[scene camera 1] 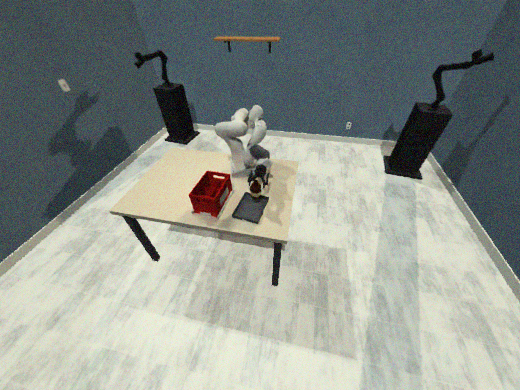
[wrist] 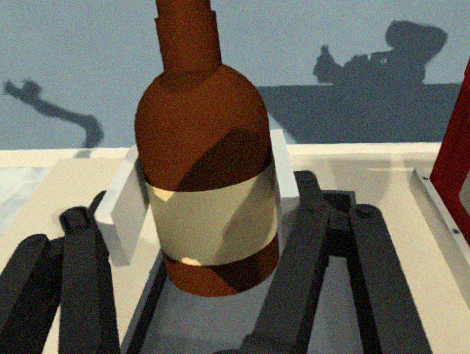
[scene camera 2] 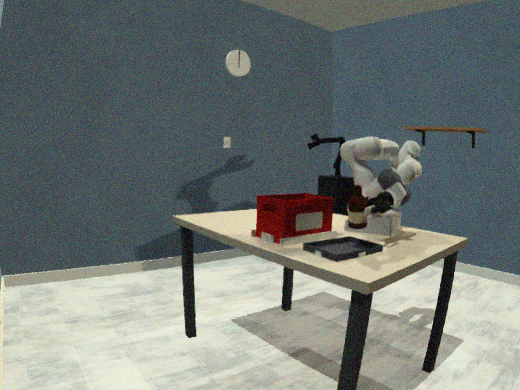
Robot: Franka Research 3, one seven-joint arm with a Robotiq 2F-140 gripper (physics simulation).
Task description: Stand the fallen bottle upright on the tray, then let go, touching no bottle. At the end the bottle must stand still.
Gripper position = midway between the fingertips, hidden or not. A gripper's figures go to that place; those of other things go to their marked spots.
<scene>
My gripper (wrist: 209,159): 22 cm from the lens. A brown bottle (wrist: 201,128): 16 cm from the lens.
</scene>
